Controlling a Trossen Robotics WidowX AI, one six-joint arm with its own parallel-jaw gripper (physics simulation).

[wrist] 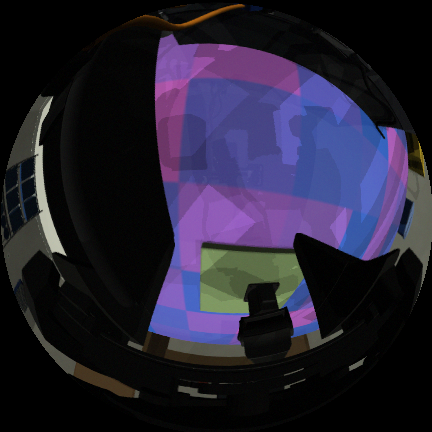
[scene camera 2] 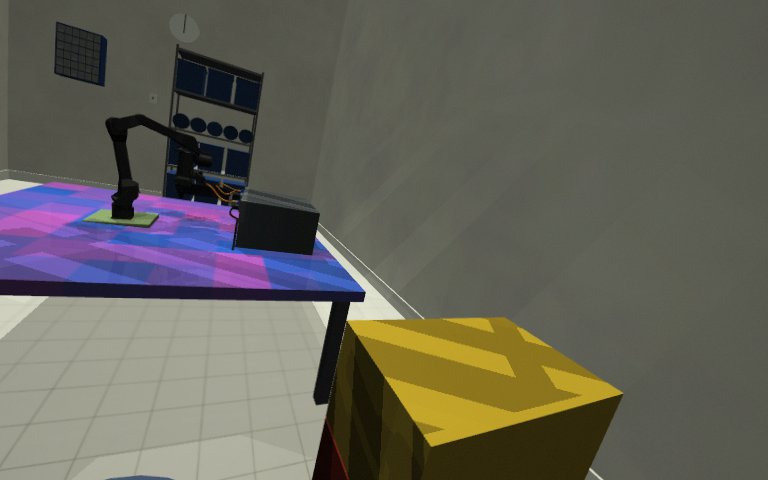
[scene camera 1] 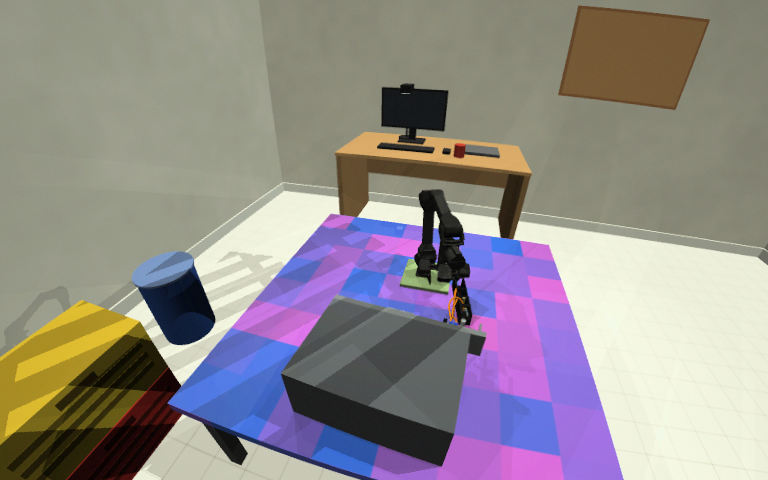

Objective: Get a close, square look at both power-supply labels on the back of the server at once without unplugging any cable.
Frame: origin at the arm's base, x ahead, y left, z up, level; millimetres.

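Seen in the pictures: gripper, fingertip midpoint: (wrist: 235,240) (scene camera 2: 180,196) (scene camera 1: 441,285); arm's base at its link origin: (wrist: 260,291) (scene camera 2: 122,217).
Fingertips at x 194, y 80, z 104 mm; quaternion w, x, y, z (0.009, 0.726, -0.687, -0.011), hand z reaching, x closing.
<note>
Offsets run from my fingertips to a thing's middle. "pt": to the spot under its first point. Level surfaces: height alone.
The server (scene camera 1: 382,362) (scene camera 2: 274,224) is a dark grey box on the patterned table @(115 mm down) (scene camera 1: 549,381) (scene camera 2: 263,276). Orange cables @(pt 45 mm left, 162 mm ahead, 55 mm up) (scene camera 1: 454,305) (scene camera 2: 220,190) (wrist: 189,22) run into its back. My gripper (scene camera 1: 464,307) (wrist: 235,240) is open and empty, low behind the server's back right corner, close to the cables. In the wrist view a black mass @(pt 44 mm left, 51 mm ahead, 48 mm up) (wrist: 109,169), seemingly the server's side, fills the left. The rest of that view looks down at the table and back at the arm's green base plate (scene camera 1: 425,282) (wrist: 229,278).
A wooden desk (scene camera 1: 430,164) with a monitor (scene camera 1: 414,109) stands behind the table. A blue bin (scene camera 1: 174,297) is on the floor at the left. A yellow crate (scene camera 2: 477,395) stands near the table's corner. A shelf rack (scene camera 2: 220,63) stands at the far wall.
</note>
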